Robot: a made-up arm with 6 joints. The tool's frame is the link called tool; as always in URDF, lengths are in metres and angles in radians. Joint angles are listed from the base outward.
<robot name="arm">
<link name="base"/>
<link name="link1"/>
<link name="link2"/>
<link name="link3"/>
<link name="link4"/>
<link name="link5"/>
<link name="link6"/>
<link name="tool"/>
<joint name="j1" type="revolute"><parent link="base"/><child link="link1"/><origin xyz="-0.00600 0.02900 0.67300"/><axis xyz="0 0 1"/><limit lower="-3.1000" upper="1.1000"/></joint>
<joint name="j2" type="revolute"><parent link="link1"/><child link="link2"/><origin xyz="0.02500 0.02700 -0.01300" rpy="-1.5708 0.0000 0.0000"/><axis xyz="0 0 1"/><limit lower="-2.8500" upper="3.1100"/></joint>
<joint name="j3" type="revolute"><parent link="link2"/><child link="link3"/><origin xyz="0.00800 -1.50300 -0.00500" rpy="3.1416 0.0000 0.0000"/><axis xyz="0 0 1"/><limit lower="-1.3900" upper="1.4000"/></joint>
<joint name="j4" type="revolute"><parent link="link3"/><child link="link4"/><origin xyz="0.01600 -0.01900 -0.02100" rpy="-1.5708 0.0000 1.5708"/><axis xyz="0 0 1"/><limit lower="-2.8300" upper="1.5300"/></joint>
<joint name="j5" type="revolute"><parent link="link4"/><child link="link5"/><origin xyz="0.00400 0.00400 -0.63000" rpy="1.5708 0.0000 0.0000"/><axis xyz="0 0 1"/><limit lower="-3.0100" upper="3.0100"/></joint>
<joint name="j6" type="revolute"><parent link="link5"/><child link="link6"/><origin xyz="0.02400 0.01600 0.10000" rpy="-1.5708 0.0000 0.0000"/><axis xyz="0 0 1"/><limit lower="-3.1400" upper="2.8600"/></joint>
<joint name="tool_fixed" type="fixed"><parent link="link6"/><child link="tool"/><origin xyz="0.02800 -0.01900 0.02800" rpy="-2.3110 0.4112 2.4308"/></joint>
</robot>
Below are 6 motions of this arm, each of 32 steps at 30 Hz.
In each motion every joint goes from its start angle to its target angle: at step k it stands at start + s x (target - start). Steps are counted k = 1, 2, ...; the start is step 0. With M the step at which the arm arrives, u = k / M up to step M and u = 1 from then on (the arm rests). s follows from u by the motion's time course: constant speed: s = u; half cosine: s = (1 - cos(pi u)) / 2; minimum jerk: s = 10 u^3 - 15 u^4 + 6 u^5.
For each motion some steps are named. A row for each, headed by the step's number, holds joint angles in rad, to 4 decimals.
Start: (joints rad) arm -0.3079 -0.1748 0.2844 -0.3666 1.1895 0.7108
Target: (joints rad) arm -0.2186 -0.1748 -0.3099 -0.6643 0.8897 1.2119
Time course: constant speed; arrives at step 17
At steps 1, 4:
1: -0.3026 -0.1748 0.2494 -0.3841 1.1719 0.7403
4: -0.2869 -0.1748 0.1446 -0.4366 1.1190 0.8287

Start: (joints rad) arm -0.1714 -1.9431 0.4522 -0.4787 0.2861 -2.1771
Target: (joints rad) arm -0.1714 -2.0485 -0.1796 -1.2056 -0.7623 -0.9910
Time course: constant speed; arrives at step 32
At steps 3, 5, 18, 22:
3: -0.1714 -1.9530 0.3930 -0.5468 0.1878 -2.0659
5: -0.1714 -1.9596 0.3535 -0.5923 0.1223 -1.9918
18: -0.1714 -2.0024 0.0968 -0.8876 -0.3036 -1.5099
22: -0.1714 -2.0156 0.0178 -0.9784 -0.4347 -1.3617

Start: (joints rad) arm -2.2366 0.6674 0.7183 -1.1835 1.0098 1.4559
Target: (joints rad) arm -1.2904 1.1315 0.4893 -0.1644 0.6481 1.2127
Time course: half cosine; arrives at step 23
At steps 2, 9, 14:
2: -2.2191 0.6760 0.7141 -1.1646 1.0031 1.4514
9: -1.9219 0.8217 0.6421 -0.8446 0.8895 1.3750
14: -1.6051 0.9772 0.5655 -0.5033 0.7684 1.2936

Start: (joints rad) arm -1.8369 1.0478 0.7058 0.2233 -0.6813 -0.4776
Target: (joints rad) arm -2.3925 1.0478 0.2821 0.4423 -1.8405 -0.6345
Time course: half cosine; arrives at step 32
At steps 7, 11, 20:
7: -1.9000 1.0478 0.6577 0.2482 -0.8129 -0.4954
11: -1.9837 1.0478 0.5938 0.2812 -0.9877 -0.5191
20: -2.2210 1.0478 0.4129 0.3747 -1.4827 -0.5861

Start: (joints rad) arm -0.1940 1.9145 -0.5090 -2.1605 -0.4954 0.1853
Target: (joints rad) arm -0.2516 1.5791 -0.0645 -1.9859 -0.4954 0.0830
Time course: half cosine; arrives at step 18
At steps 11, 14, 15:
11: -0.2327 1.6894 -0.2107 -2.0433 -0.4954 0.1167
14: -0.2449 1.6183 -0.1165 -2.0063 -0.4954 0.0950
15: -0.2477 1.6016 -0.0943 -1.9976 -0.4954 0.0899

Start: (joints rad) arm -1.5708 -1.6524 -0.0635 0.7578 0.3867 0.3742
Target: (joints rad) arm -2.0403 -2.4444 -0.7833 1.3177 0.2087 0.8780
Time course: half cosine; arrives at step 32
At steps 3, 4, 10, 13, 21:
3: -1.5809 -1.6695 -0.0790 0.7699 0.3829 0.3850
4: -1.5887 -1.6825 -0.0909 0.7791 0.3799 0.3934
10: -1.6751 -1.8284 -0.2235 0.8822 0.3471 0.4862
13: -1.7374 -1.9334 -0.3189 0.9565 0.3235 0.5530
21: -1.9162 -2.2351 -0.5931 1.1697 0.2557 0.7448

